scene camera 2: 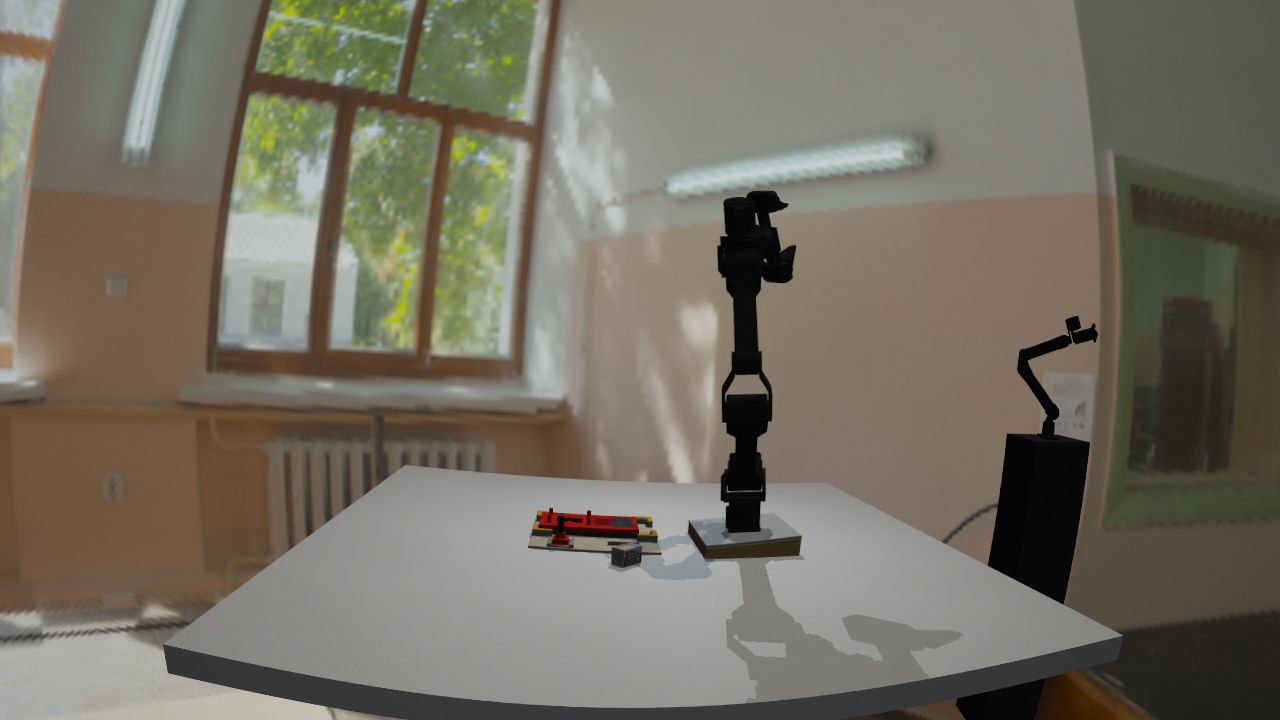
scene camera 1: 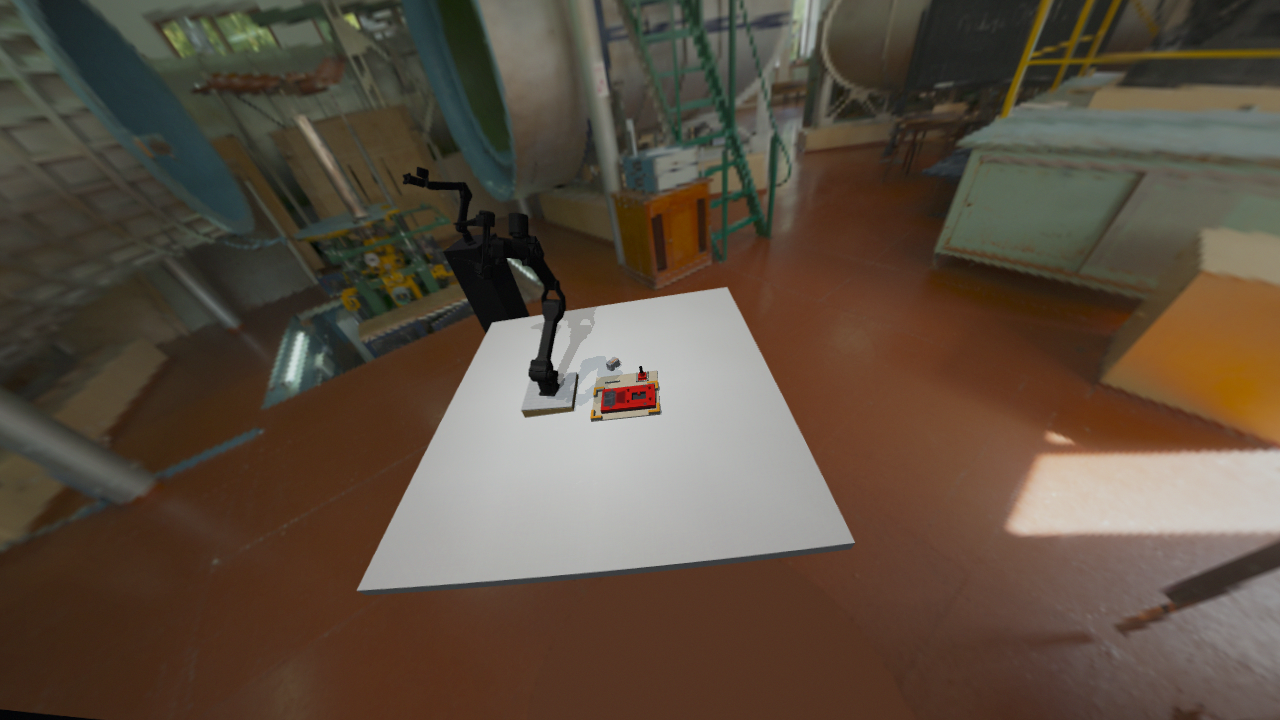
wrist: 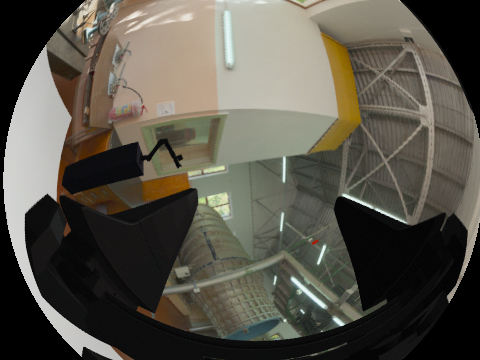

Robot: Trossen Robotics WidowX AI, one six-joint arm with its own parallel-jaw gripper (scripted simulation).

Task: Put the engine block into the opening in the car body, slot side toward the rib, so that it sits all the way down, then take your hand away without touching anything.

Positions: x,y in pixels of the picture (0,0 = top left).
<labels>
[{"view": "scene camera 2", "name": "my gripper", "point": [790,225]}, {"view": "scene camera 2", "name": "red car body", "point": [588,525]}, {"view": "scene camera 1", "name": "my gripper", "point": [453,241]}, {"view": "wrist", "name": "my gripper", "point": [270,200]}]
</labels>
